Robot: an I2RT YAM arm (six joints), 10 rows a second.
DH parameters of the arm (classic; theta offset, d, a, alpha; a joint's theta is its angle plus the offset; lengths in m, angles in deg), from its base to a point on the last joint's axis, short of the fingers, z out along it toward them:
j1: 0 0.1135 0.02 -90
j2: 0 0 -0.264 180
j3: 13.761 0 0.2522 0
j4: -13.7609 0 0.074 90
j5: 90 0 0 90
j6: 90 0.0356 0 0
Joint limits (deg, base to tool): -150..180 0..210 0..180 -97..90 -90..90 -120..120
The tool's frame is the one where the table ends.
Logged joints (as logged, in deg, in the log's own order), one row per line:
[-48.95, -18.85, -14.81, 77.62, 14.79, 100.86]
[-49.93, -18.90, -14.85, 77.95, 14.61, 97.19]
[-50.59, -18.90, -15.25, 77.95, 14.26, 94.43]
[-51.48, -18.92, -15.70, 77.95, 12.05, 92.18]
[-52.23, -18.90, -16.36, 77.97, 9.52, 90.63]
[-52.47, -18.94, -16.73, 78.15, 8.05, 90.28]
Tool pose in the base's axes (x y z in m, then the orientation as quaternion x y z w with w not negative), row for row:
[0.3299, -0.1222, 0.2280, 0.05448, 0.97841, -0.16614, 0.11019]
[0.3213, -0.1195, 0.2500, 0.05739, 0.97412, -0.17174, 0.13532]
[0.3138, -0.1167, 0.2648, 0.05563, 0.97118, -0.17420, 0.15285]
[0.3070, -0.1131, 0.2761, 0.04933, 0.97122, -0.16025, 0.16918]
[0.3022, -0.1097, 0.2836, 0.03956, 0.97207, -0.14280, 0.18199]
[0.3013, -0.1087, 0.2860, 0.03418, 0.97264, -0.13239, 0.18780]
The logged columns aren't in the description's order. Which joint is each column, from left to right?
Columns, left to right: j4, j1, j6, j3, j5, j2.
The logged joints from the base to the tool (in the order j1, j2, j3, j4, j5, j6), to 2 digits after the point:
[-18.85, 100.86, 77.62, -48.95, 14.79, -14.81]
[-18.90, 97.19, 77.95, -49.93, 14.61, -14.85]
[-18.90, 94.43, 77.95, -50.59, 14.26, -15.25]
[-18.92, 92.18, 77.95, -51.48, 12.05, -15.70]
[-18.90, 90.63, 77.97, -52.23, 9.52, -16.36]
[-18.94, 90.28, 78.15, -52.47, 8.05, -16.73]

